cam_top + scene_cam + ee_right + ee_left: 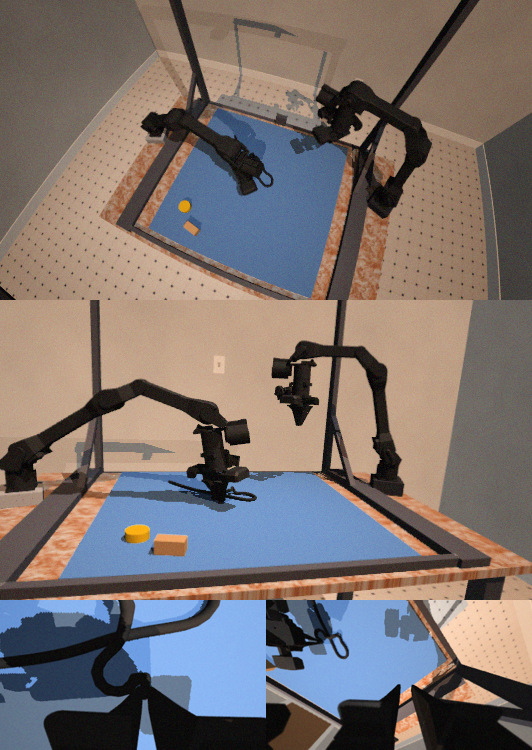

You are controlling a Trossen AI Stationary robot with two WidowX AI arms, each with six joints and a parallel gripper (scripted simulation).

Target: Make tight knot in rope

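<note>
Right now my right hand is 1 cm short of the blue mat, 5 cm to the right of it and 4 cm above it. From my right hand the other things lie so: yellow disc 20 cm ahead, 20 cm to the right, 3 cm below; then orange block 27 cm ahead, 13 cm to the right, 2 cm below.
</note>
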